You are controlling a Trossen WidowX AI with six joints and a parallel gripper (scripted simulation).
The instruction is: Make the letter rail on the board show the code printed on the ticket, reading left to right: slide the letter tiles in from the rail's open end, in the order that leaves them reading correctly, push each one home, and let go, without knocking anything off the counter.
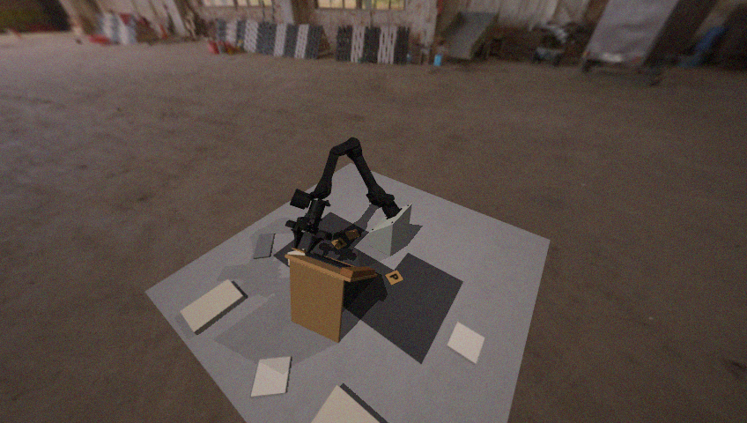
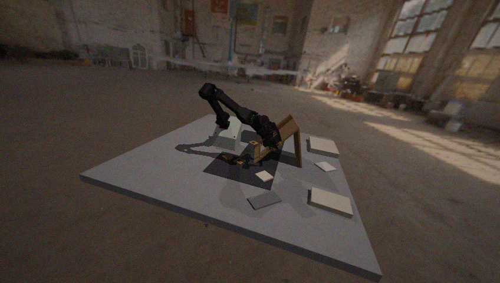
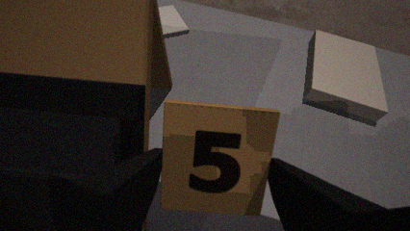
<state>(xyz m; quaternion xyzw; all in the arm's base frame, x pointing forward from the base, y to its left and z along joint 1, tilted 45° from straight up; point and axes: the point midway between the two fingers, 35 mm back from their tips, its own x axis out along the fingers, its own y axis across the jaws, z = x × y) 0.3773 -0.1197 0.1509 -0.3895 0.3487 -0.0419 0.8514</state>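
The white ticket lies 14 cm to the left of my gripper tip, 8 cm below it and 8 cm behind it. The rest, counted from my gripper tip: small white card: 15 cm below, 11 cm to the right, 4 cm behind; dark mat: 20 cm behind, 18 cm to the left, 16 cm below; letter tile: right at my gripper tip.
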